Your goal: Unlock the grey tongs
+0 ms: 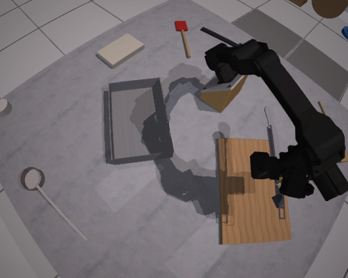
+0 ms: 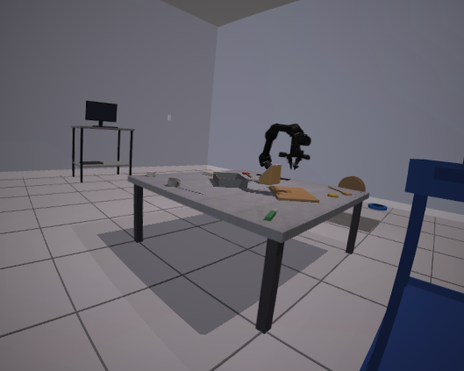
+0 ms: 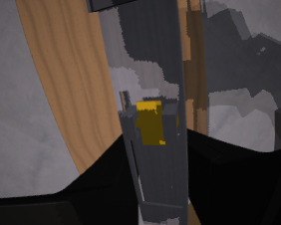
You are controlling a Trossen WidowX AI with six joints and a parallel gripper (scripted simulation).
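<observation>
The yellow lock piece lies 4 cm above my gripper tip, 2 cm ahead of it and 1 cm to the left of it. Also, from my gripper tip: wooden board 15 cm below, 1 cm to the left, 1 cm behind; roasting tin 45 cm to the right, 13 cm below, 5 cm ahead; yellow disc 22 cm to the left, 21 cm behind, 15 cm below.
</observation>
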